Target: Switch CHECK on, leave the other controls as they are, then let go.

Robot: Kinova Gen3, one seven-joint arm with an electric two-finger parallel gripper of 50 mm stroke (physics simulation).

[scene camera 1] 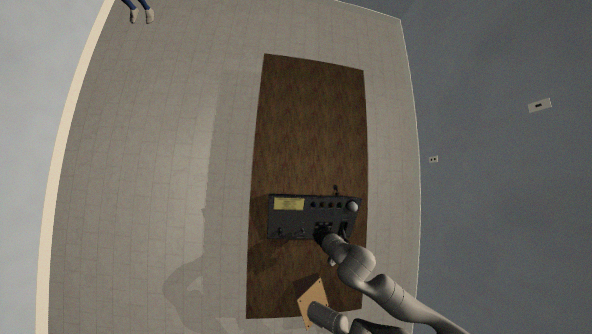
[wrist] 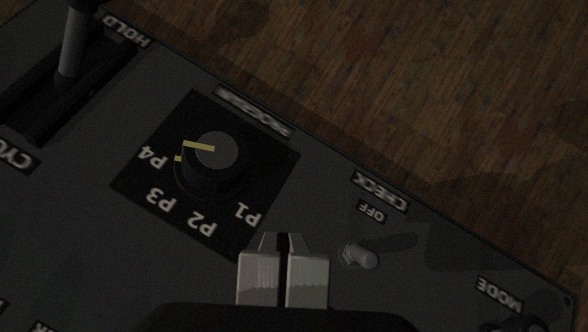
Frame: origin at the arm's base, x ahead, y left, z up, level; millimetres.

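Seen in the pictures: gripper, between the fingertips: (scene camera 1: 318,234) (wrist: 281,258); arm's base, origin of its link: (scene camera 1: 312,309).
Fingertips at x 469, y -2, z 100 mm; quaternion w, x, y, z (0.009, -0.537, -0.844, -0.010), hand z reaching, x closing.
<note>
Offsets run from my fingertips to a thing's top centre. "pt": to the spot under its first point. Level surfaces: height alone.
The CHECK toggle {dx -13, dy +59, dz -82 mm} (wrist: 364,257) (scene camera 1: 302,231) is a short metal lever on the dark control panel (wrist: 320,190) (scene camera 1: 290,218). In the wrist view its rounded tip leans right and slightly down, not up towards the OFF label {pt dx -45, dy +60, dz -148 mm} (wrist: 371,211). The ON label does not show in the wrist view. My gripper (wrist: 281,258) (scene camera 1: 318,236) is shut and empty. In the wrist view its fingertips are left of the toggle, apart from it, near the lower corner of the PROGRAM plate by P1. In the scene view the fingertips are too small and dark to make out.
The PROGRAM knob {dx -29, dy -61, dz -95 mm} (wrist: 216,150) has its yellow mark near P4. A lever {dx -50, dy -180, dz -81 mm} (wrist: 72,47) stands in a slot by the HOLD label, left of the knob. The MODE control {pt dx -24, dy +167, dz -92 mm} (wrist: 520,322) shows partly at the lower right. The panel stands on a brown wooden table {dz -224 mm} (scene camera 1: 312,125).
</note>
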